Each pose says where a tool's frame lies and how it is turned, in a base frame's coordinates. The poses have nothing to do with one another.
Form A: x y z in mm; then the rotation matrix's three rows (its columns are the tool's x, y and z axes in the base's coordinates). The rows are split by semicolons.
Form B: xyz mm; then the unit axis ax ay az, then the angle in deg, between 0 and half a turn. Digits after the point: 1 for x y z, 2 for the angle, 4 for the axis.
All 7 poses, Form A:
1: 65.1 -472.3 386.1; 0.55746 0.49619 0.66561; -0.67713 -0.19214 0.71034; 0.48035 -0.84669 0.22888
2: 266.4 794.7 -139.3; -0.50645 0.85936 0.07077; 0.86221 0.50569 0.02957; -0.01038 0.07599 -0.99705
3: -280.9 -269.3 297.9; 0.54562 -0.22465 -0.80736; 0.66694 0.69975 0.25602; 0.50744 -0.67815 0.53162
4: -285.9 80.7 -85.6; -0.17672 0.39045 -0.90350; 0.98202 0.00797 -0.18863; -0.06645 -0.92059 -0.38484
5: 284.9 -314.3 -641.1; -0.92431 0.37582 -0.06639; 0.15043 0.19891 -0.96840; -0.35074 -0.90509 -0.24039
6: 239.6 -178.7 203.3; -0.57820 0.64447 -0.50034; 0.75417 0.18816 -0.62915; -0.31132 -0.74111 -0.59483
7: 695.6 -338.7 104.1; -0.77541 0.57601 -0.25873; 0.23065 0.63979 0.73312; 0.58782 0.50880 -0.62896
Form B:
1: 65.1 -472.3 386.1 -0.7951 0.0946 -0.5991 101.71
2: 266.4 794.7 -139.3 0.4964 0.8676 0.0304 177.32
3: -280.9 -269.3 297.9 -0.5069 -0.7134 0.4838 67.14
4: -285.9 80.7 -85.6 -0.5811 -0.6646 0.4697 140.97
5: 284.9 -314.3 -641.1 0.1719 0.7720 -0.6119 169.39
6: 239.6 -178.7 203.3 -0.4560 -0.7698 0.4467 172.95
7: 695.6 -338.7 104.1 -0.2383 -0.8992 -0.3669 151.92
